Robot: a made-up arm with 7 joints.
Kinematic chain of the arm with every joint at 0, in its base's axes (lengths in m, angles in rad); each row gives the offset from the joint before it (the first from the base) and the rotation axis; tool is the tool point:
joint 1: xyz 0 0.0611 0 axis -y
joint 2: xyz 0 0.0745 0 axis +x
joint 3: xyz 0 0 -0.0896 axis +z
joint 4: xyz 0 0 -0.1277 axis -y
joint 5: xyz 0 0 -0.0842 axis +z
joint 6: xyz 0 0 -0.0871 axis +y
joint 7: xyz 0 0 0 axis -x
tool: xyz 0 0 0
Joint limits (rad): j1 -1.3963..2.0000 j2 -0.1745..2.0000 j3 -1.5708..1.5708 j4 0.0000..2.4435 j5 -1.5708..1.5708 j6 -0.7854..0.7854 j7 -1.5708..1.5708
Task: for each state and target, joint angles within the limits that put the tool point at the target. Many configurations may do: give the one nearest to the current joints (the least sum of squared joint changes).
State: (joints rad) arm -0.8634 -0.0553 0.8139 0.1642 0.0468 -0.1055 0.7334
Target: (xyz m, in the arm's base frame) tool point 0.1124 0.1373 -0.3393
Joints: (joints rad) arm 0.0115 -0.1745 0.5109 0.8125 0.0468 -0.1055 0.7334
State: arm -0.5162 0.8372 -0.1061 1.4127 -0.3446 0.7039 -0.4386
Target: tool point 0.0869 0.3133 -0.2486
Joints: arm -0.3200 0.7768 -0.1209 1.2373 -0.3446 0.7039 -0.4386
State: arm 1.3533 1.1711 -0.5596 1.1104 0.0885 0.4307 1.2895
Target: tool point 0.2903 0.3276 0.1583
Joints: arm 1.9155 0.6181 -0.5733 0.3615 0.0885 0.4307 1.2895
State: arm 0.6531 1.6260 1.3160 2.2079 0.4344 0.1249 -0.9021
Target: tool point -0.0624 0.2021 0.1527
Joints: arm 0.6109 1.8922 1.3005 2.2187 0.4344 0.1249 -0.9021
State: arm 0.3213 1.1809 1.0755 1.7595 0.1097 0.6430 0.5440
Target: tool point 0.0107 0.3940 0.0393
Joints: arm 0.3746 0.9928 1.4274 1.6803 0.1097 0.6430 0.5440
